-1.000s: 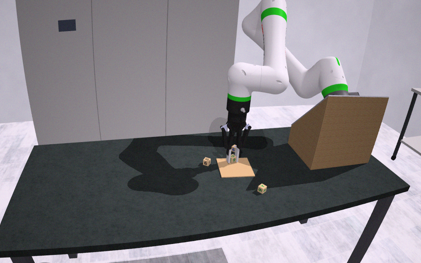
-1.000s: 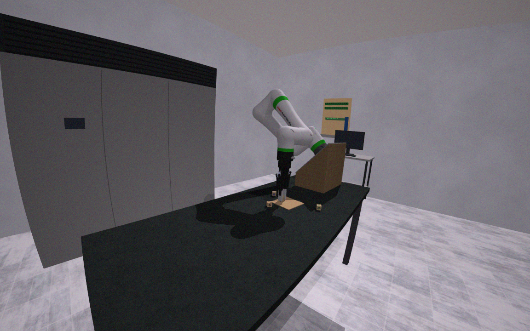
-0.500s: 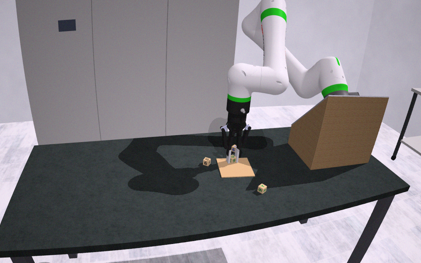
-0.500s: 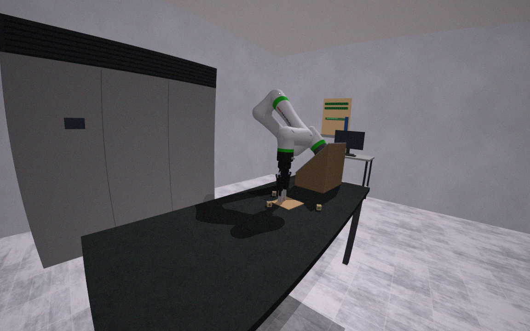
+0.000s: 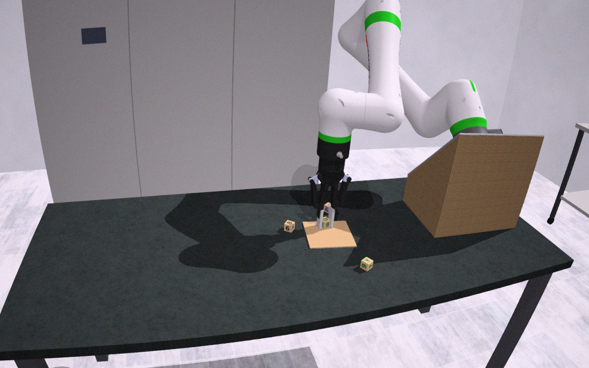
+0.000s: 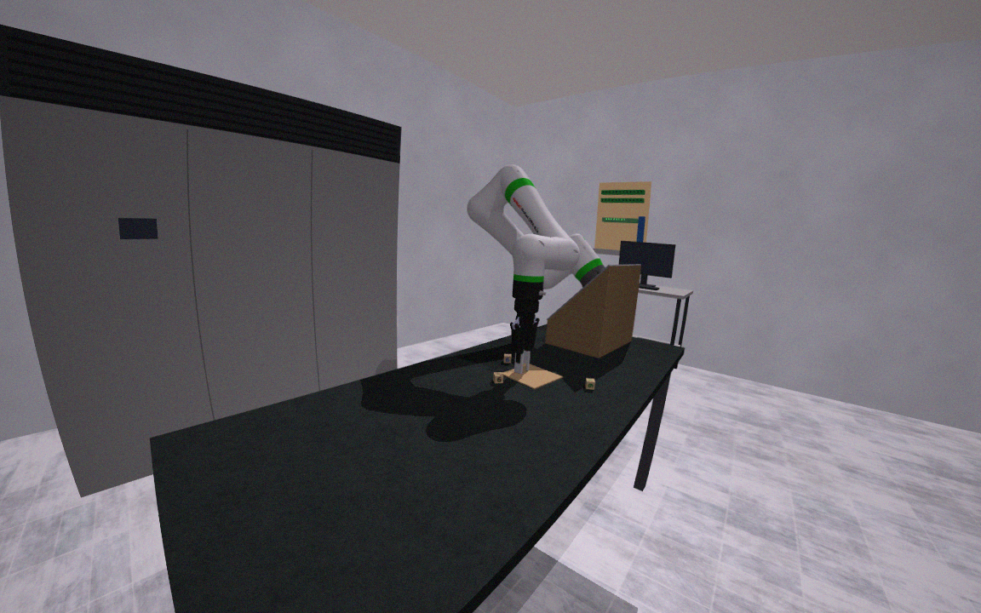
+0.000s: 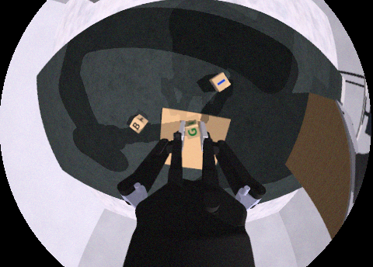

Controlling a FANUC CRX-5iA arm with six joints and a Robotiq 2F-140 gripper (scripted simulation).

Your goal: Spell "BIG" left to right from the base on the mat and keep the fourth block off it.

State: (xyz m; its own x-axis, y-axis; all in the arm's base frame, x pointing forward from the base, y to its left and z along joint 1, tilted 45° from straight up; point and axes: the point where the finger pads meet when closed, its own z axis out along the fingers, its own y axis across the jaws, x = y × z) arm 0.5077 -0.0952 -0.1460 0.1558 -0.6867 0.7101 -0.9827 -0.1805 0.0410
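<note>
Now: the tan mat 1 cm behind my hand, 4 cm to the left of it and 4 cm below it.
</note>
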